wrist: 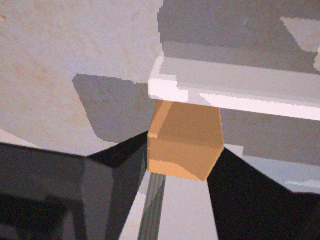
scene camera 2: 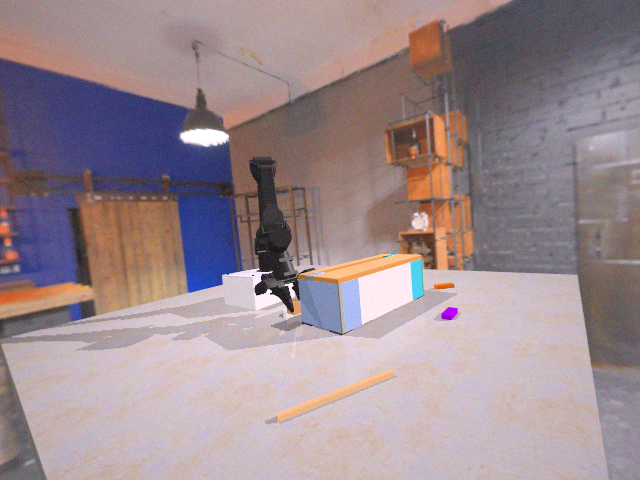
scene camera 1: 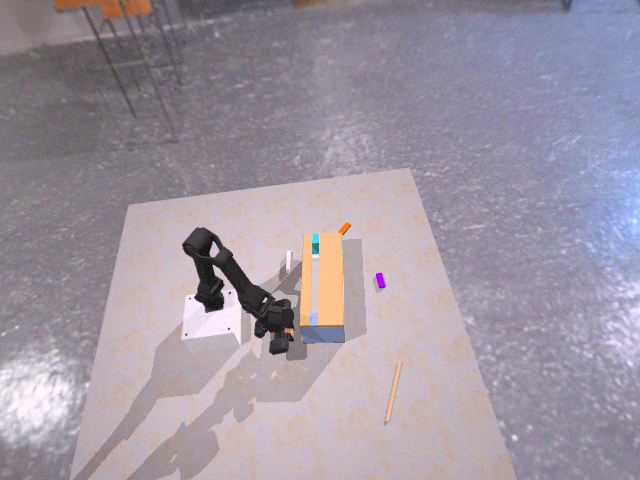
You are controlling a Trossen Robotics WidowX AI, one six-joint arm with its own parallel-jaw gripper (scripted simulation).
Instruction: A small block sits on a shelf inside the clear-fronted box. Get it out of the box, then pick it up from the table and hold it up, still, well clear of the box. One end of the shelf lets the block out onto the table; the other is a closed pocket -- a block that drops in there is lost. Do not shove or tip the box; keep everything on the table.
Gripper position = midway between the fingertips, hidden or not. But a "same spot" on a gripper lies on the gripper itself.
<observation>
my gripper: wrist 179, 141; scene camera 2; scene camera 1
long box: wrist 272, 91; scene camera 2; scene camera 1
same spot on long box: point(scene camera 2: 339, 298) = point(scene camera 1: 343, 331)
same spot on my gripper: point(scene camera 1: 280, 344) = point(scene camera 2: 265, 279)
</observation>
